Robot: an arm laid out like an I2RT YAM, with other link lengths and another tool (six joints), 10 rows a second.
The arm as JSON. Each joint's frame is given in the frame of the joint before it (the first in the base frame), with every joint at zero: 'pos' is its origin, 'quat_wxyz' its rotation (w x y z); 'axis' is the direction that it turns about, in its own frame. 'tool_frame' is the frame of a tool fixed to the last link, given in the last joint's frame.
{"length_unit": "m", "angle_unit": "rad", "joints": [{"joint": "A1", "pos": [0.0, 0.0, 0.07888], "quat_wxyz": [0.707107, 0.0, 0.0, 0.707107], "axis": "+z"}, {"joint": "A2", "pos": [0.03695, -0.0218, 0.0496], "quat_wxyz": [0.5, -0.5, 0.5, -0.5], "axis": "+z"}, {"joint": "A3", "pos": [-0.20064, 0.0, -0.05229], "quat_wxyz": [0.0, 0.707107, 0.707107, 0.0], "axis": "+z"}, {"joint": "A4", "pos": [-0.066, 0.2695, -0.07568], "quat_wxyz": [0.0, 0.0, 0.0, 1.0], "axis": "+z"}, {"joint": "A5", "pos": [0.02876, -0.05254, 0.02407], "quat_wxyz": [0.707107, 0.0, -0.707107, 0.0], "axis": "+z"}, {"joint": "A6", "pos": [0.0, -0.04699, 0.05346], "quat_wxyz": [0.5, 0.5, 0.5, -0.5], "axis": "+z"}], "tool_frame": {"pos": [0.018, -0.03, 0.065], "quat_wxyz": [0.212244, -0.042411, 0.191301, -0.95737]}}
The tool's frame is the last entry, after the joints.
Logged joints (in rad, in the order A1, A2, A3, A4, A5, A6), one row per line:
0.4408, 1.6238, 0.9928, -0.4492, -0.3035, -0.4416
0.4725, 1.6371, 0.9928, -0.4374, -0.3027, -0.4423
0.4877, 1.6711, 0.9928, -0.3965, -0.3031, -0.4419
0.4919, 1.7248, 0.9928, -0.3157, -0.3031, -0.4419
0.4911, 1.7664, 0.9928, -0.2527, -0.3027, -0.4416
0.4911, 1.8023, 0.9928, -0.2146, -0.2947, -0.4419
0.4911, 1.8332, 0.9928, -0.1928, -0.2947, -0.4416
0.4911, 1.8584, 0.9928, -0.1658, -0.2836, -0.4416
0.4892, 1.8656, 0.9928, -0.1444, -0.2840, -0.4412
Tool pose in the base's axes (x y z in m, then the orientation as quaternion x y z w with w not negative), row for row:
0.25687, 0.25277, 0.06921, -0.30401, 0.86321, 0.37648, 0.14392
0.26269, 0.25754, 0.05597, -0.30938, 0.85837, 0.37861, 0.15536
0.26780, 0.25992, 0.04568, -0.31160, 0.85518, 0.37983, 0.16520
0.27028, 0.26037, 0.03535, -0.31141, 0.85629, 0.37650, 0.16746
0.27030, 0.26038, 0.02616, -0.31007, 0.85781, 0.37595, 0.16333
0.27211, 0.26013, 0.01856, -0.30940, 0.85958, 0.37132, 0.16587
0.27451, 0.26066, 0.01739, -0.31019, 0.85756, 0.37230, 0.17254
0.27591, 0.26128, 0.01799, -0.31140, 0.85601, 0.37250, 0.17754
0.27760, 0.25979, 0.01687, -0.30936, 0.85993, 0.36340, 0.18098
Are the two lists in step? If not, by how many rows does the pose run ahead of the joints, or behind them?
The pose runs 2 rows ahead of the joints: the pose in row i belongs to the joints in row i + 2.
